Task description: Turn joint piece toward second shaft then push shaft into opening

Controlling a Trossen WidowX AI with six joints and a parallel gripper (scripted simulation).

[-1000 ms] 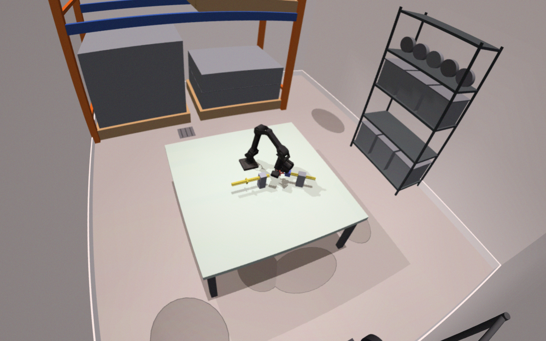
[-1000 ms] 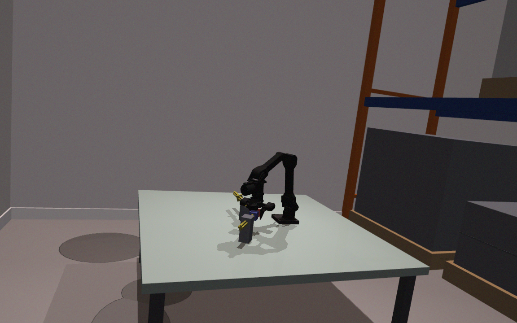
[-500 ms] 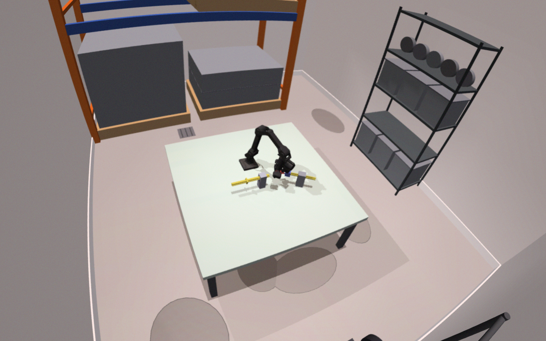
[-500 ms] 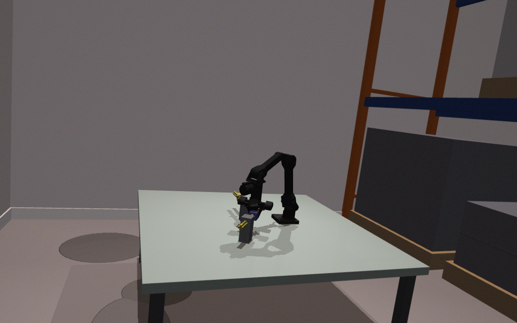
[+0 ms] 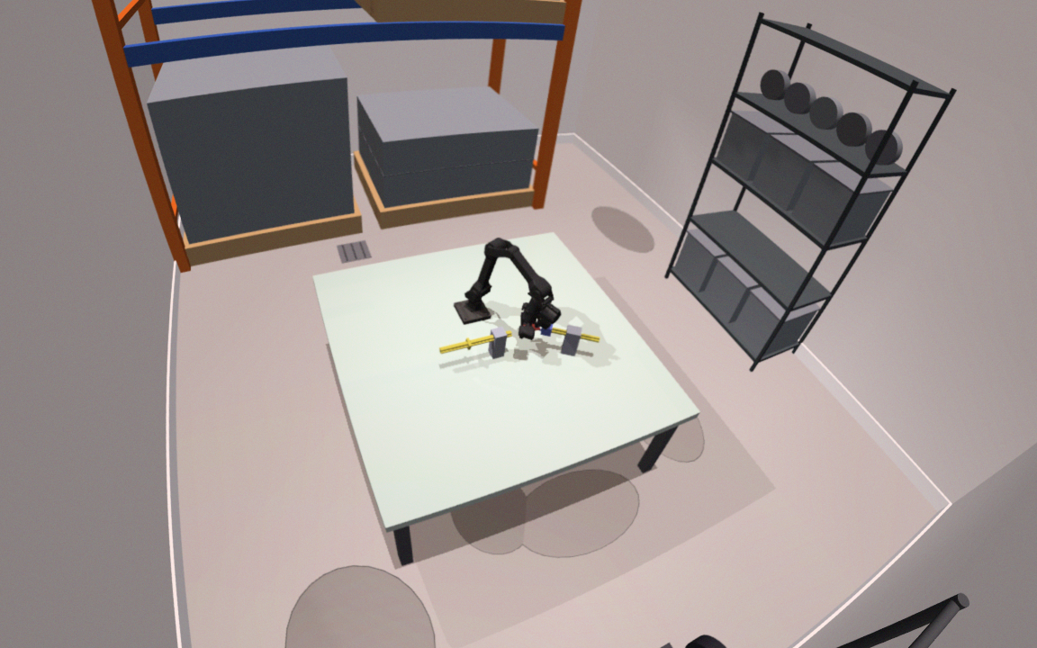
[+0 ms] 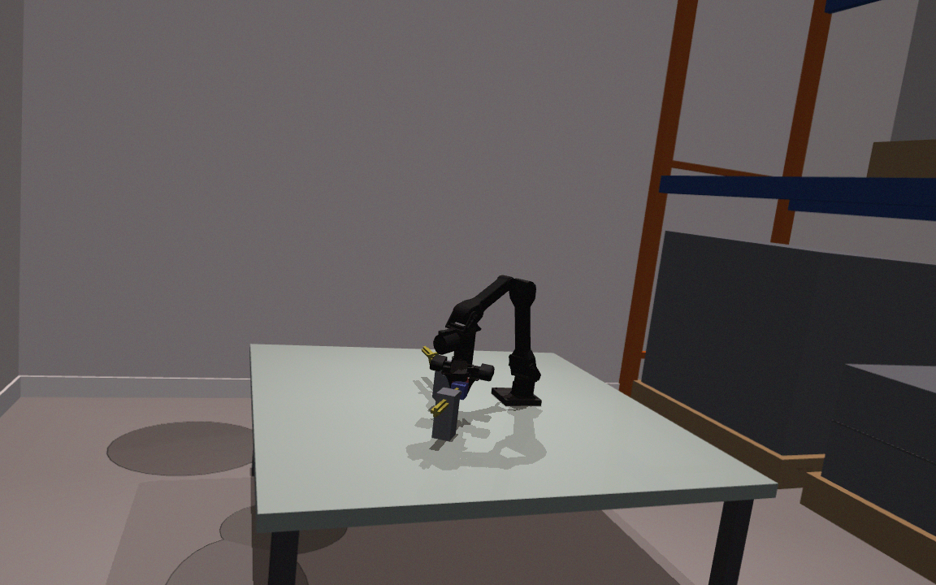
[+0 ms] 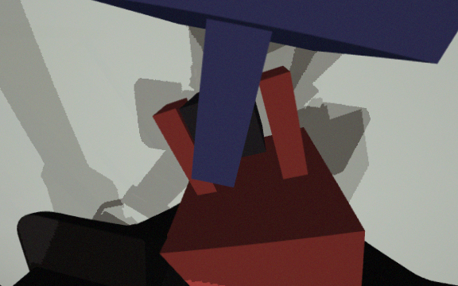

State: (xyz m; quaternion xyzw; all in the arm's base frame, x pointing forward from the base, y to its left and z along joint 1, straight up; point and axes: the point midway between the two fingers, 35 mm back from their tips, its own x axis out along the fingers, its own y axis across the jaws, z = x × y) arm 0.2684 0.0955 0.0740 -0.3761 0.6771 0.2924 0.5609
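My gripper tip is now 4 cm below the red joint piece, 3 cm to the right of it and 1 cm short of it.
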